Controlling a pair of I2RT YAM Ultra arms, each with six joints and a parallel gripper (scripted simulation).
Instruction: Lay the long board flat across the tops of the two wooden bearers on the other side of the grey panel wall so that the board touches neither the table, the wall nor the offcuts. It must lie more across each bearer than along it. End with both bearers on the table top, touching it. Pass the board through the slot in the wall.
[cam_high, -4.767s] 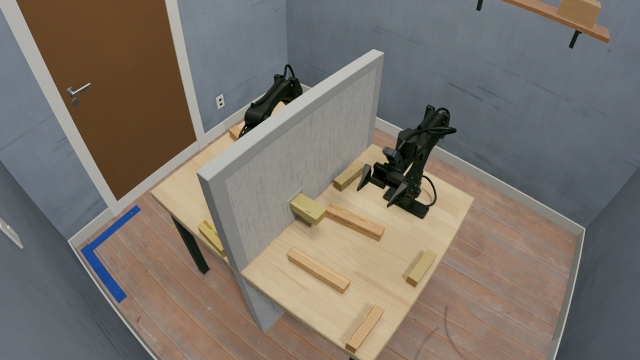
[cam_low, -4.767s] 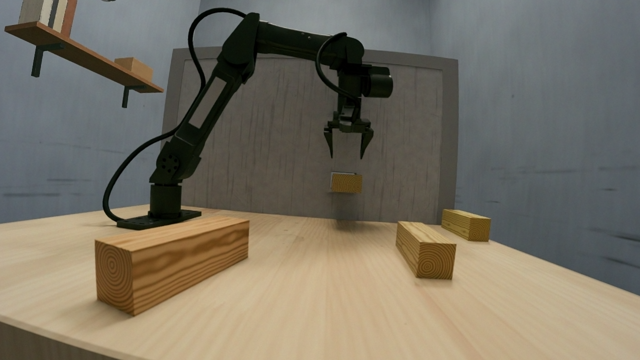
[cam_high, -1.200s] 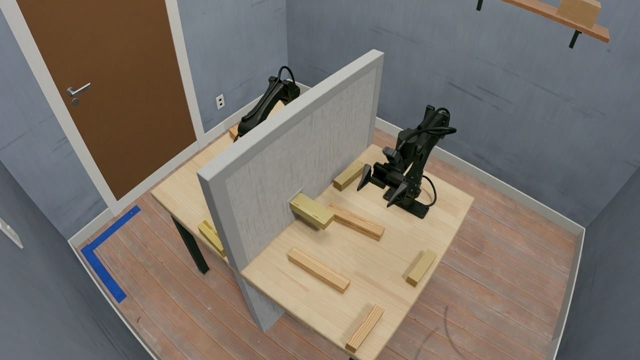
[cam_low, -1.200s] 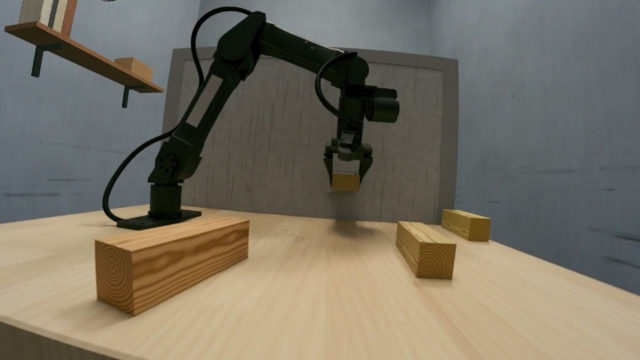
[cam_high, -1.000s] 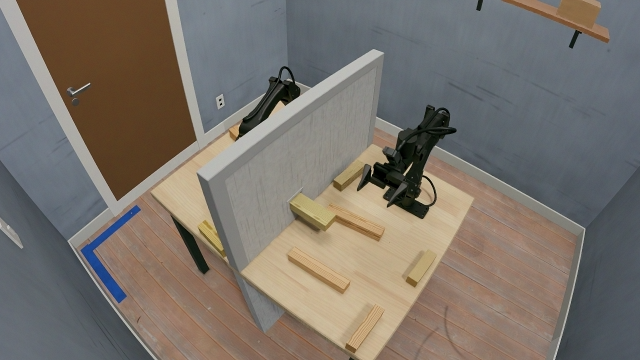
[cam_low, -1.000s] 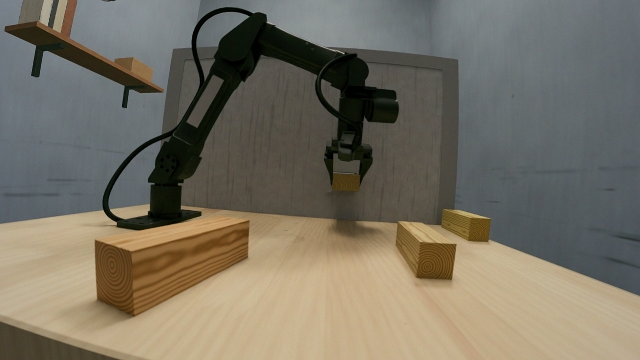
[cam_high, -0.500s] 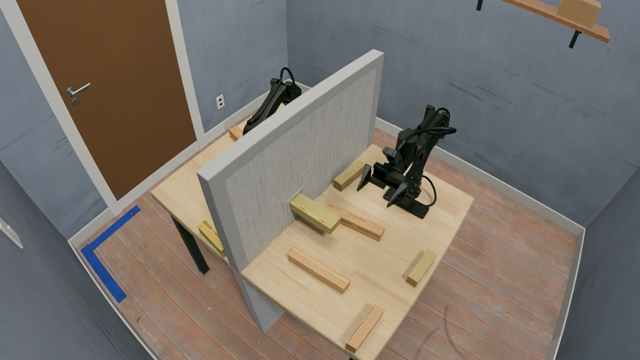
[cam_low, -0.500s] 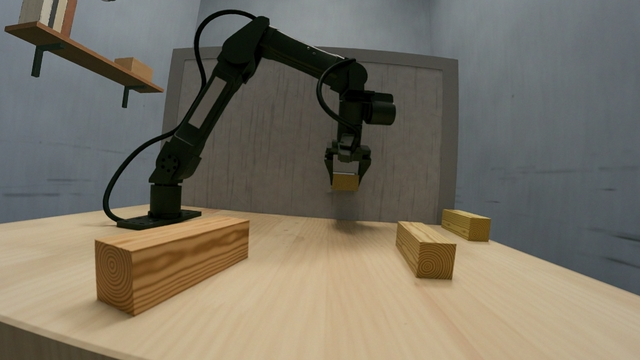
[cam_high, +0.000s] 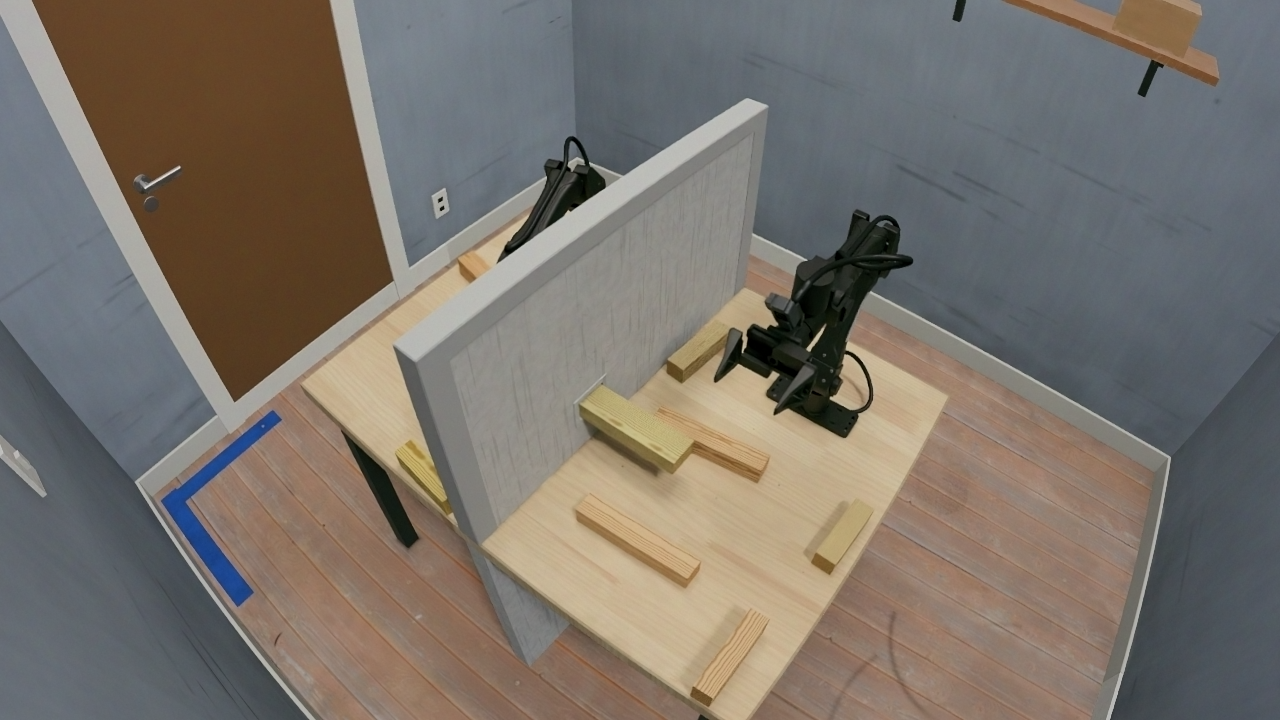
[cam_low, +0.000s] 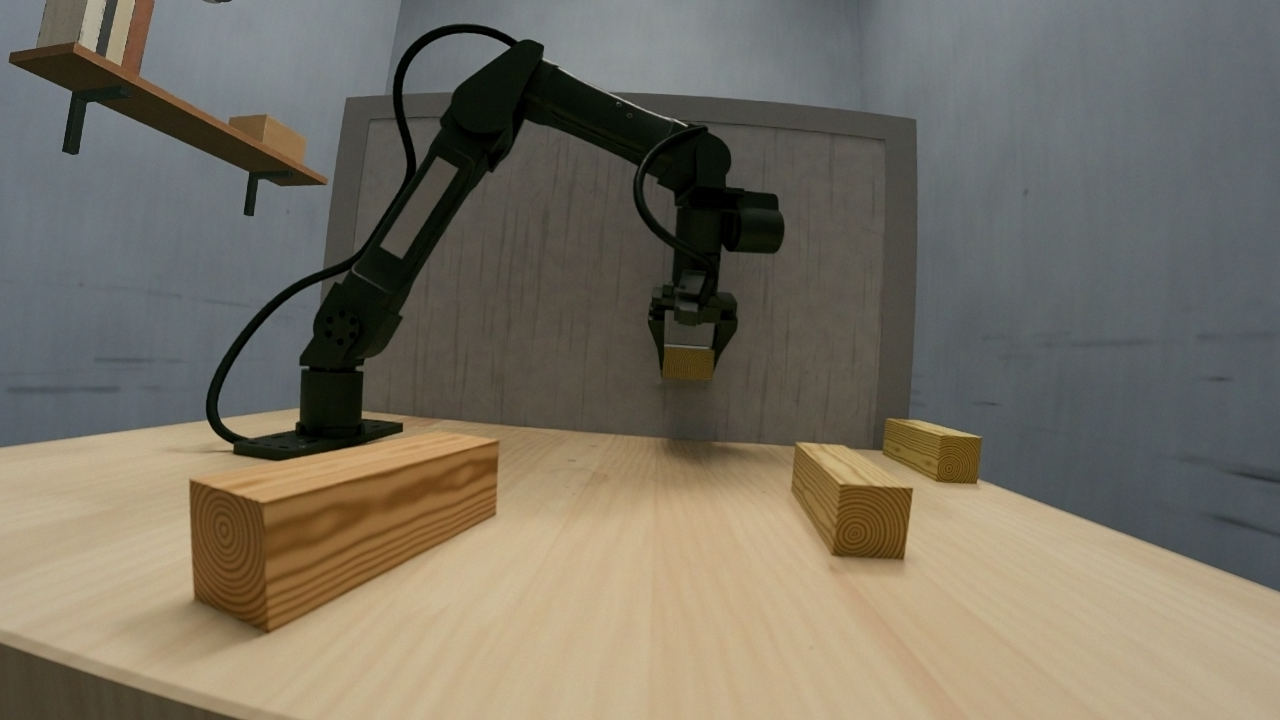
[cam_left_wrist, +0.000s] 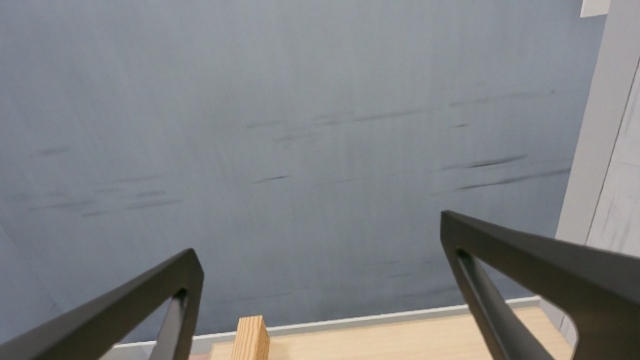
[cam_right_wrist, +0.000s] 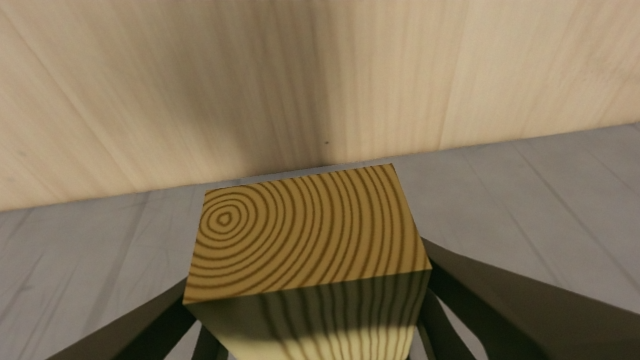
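Now: left hand 2 cm past the long pale board, 29 cm to the left of it and 31 cm above it. Also, from my left hand: wooden bearer 11 cm ahead, 10 cm to the right, 39 cm below; thick block 16 cm behind, 84 cm to the right, 39 cm below.
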